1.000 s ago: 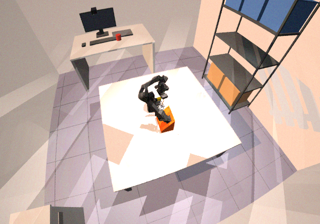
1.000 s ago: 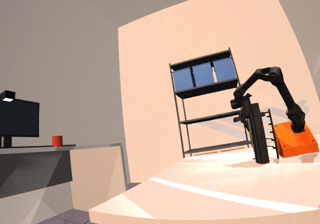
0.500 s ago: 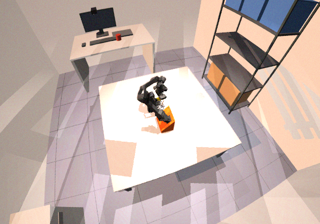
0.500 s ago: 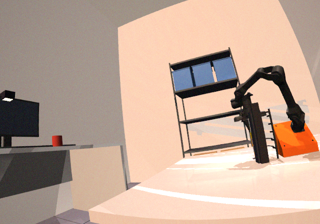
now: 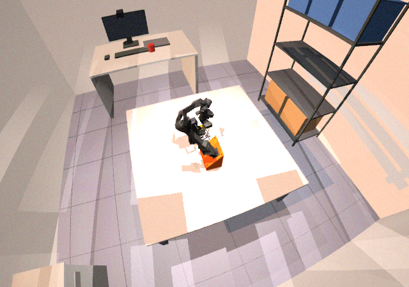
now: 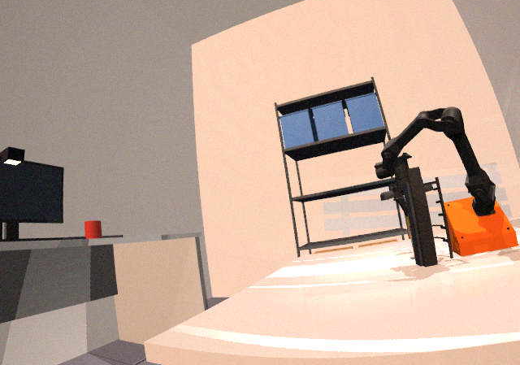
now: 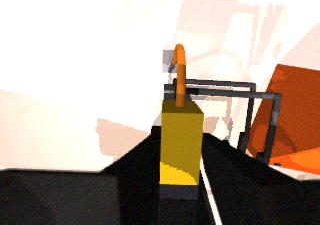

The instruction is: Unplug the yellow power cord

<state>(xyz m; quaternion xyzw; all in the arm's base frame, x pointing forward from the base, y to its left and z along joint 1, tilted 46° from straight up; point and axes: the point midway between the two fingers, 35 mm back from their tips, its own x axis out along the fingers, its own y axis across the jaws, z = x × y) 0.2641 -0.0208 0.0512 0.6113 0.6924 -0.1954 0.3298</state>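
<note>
My gripper tip is 2 cm to the right of the yellow plug and 1 cm past it.
</note>
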